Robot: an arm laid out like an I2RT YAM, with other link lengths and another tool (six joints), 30 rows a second.
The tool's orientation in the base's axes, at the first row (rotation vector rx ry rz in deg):
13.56 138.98 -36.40
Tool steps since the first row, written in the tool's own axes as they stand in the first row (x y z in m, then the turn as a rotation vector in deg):
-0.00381 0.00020 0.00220 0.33 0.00 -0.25
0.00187 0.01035 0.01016 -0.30 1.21 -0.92
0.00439 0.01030 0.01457 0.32 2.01 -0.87
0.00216 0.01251 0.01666 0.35 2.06 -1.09
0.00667 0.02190 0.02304 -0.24 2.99 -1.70
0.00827 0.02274 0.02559 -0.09 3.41 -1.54
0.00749 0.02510 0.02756 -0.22 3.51 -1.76
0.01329 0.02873 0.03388 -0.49 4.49 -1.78
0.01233 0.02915 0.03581 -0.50 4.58 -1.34
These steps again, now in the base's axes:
0.00424 -0.00098 0.00069 -0.39 0.13 -0.03
0.00700 0.00399 -0.01220 0.14 1.50 0.36
0.00727 0.00181 -0.01678 -0.08 2.18 -0.36
0.01082 0.00266 -0.01774 -0.20 2.34 -0.25
0.01346 0.00773 -0.02853 0.24 3.43 0.18
0.01377 0.00722 -0.03160 0.33 3.72 -0.19
0.01615 0.00829 -0.03341 0.35 3.92 0.01
0.01594 0.00841 -0.04272 0.86 4.77 -0.19
0.01784 0.00780 -0.04365 1.13 4.63 -0.53

